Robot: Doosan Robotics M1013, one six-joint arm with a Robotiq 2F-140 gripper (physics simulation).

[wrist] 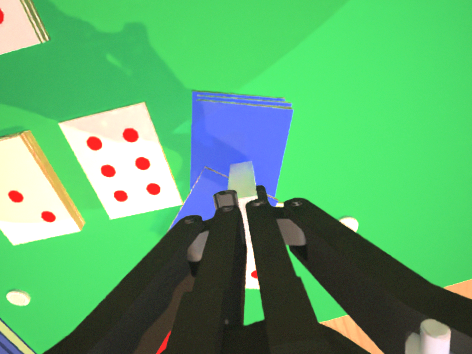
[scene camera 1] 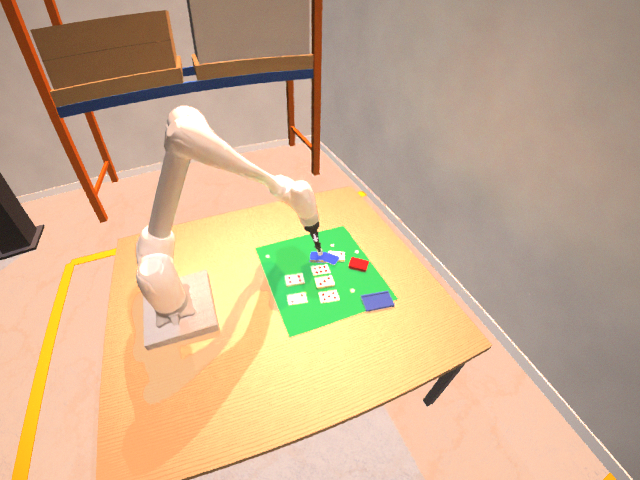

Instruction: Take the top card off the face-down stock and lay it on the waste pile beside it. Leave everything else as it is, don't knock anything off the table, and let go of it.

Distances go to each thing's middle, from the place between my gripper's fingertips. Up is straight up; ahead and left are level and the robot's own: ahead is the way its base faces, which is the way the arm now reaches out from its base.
I see the green mat (scene camera 1: 292,256) 40 mm behind my hand, 90 mm to the right of it and 40 mm below it.
